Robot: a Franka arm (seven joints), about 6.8 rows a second.
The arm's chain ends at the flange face. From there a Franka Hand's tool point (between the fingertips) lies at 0.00 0.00 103.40 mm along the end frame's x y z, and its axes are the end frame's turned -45 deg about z.
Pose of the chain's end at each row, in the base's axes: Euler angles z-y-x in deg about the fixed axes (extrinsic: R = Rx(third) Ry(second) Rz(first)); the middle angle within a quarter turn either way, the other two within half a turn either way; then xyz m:
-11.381 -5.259 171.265 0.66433 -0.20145 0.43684
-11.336 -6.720 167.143 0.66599 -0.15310 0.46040
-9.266 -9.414 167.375 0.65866 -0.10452 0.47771
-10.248 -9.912 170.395 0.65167 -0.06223 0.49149
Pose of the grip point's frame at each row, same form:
-56.381 -5.259 171.265 0.65485 -0.21709 0.33507
-56.336 -6.720 167.143 0.65389 -0.17595 0.36028
-54.266 -9.414 167.375 0.64175 -0.12682 0.37817
-55.248 -9.912 170.395 0.63387 -0.07923 0.39106

